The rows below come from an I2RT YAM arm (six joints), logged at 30 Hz.
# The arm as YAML. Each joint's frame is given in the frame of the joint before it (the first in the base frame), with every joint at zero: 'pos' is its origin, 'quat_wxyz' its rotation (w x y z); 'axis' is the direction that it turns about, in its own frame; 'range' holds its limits. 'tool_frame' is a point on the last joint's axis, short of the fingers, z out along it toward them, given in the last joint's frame.
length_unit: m
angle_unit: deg
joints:
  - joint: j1
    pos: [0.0, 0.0, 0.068]
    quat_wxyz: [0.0, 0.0, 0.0, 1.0]
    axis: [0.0, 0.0, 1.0]
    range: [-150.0, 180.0]
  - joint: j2
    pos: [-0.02, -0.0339, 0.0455]
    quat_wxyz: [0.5, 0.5, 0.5, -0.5]
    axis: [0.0, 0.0, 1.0]
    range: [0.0, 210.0]
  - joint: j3
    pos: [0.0, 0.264, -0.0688]
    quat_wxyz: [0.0, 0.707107, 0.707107, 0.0]
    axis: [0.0, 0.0, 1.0]
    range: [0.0, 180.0]
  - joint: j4
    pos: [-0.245, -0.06, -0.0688]
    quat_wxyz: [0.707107, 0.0, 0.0, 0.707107]
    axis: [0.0, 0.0, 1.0]
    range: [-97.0, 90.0]
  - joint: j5
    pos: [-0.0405, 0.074, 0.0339]
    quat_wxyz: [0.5, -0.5, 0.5, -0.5]
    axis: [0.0, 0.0, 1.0]
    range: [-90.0, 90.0]
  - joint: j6
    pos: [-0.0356, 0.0, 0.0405]
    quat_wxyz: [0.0, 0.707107, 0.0, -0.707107]
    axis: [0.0, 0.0, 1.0]
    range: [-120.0, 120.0]
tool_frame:
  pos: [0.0, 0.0, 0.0]
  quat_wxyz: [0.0, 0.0, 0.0, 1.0]
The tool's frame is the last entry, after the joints.
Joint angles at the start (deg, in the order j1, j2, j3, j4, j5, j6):
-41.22, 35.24, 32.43, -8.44, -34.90, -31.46
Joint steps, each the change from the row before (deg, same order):
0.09, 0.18, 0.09, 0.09, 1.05, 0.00
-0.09, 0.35, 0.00, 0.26, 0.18, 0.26
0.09, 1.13, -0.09, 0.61, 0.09, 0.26
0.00, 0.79, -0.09, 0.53, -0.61, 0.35
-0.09, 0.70, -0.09, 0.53, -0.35, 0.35
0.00, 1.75, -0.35, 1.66, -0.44, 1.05
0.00, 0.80, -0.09, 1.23, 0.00, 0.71
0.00, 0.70, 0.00, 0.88, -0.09, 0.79
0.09, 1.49, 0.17, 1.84, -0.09, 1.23
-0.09, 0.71, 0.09, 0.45, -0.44, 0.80
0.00, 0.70, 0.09, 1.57, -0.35, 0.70
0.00, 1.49, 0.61, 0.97, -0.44, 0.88
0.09, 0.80, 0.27, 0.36, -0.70, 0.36
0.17, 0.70, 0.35, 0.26, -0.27, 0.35
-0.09, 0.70, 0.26, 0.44, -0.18, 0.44
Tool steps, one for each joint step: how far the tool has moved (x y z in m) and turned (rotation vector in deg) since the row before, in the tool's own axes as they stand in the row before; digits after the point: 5 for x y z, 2 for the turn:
0.00005, -0.00081, 0.00051, 0.82, 0.51, -0.01
0.00063, -0.00081, 0.00092, 0.20, 0.20, 0.32
0.00230, -0.00110, 0.00356, -0.27, 0.44, 0.58
0.00147, -0.00057, 0.00244, -0.67, -0.06, 0.55
0.00146, -0.00086, 0.00204, -0.33, 0.04, 0.51
0.00377, -0.00185, 0.00548, -0.56, 0.10, 1.30
0.00068, -0.00154, 0.00239, 0.13, -0.24, 0.52
0.00046, -0.00128, 0.00200, -0.01, -0.17, 0.69
0.00005, -0.00287, 0.00423, 0.03, -0.45, 0.92
0.00074, -0.00114, 0.00181, -0.37, -0.04, 0.91
-0.00117, -0.00183, 0.00190, 0.02, -0.85, 0.14
-0.00083, -0.00310, 0.00377, -0.37, -0.25, 0.83
-0.00003, -0.00093, 0.00223, -0.78, -0.19, 0.45
-0.00058, -0.00097, 0.00204, -0.44, -0.09, 0.38
-0.00003, -0.00169, 0.00165, -0.08, -0.05, 0.45

